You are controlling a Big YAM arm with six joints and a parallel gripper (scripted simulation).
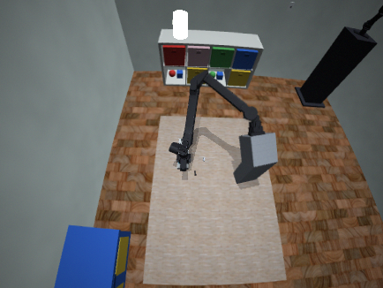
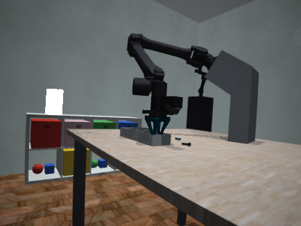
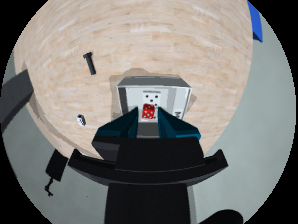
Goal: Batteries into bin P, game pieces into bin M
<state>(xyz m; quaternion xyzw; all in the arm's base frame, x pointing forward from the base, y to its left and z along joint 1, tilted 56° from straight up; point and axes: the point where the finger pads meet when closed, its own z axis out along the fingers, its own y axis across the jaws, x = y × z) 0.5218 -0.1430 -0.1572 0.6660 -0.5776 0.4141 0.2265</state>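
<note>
Right now the red game piece is 10 mm below my hand. Round my hand: green piece (170 mm to the right, 20 mm below); white piece (20 mm below); black object (90 mm behind, 80 mm to the left, 30 mm below).
</note>
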